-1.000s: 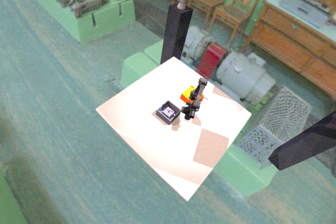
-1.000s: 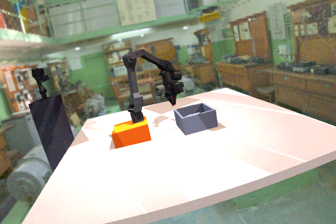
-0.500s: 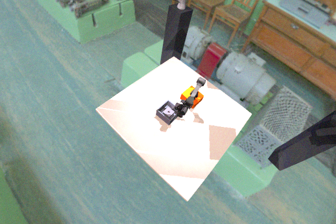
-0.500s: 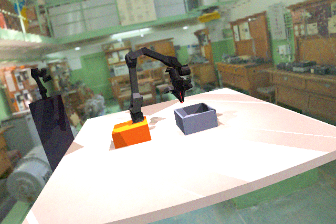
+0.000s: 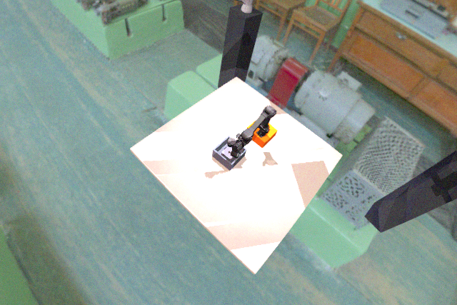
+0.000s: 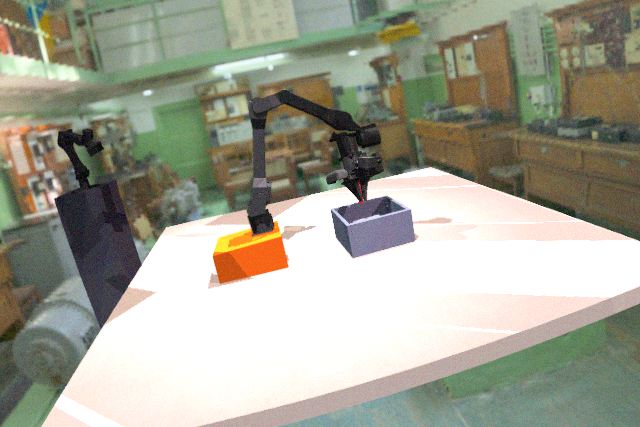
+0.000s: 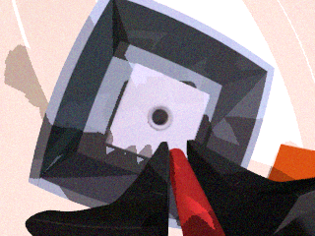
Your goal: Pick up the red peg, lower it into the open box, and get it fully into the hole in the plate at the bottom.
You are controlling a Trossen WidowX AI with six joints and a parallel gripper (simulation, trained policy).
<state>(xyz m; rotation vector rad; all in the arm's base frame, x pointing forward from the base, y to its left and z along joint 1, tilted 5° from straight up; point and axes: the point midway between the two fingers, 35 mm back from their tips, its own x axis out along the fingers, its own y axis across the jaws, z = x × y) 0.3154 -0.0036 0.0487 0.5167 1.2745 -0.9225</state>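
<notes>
Now: the red peg 30 mm above my gripper tip, 20 mm to the left of it and 10 mm behind it. From my gripper tip the other things lie so: grey box 90 mm below, 20 mm to the right, 10 mm ahead.
</notes>
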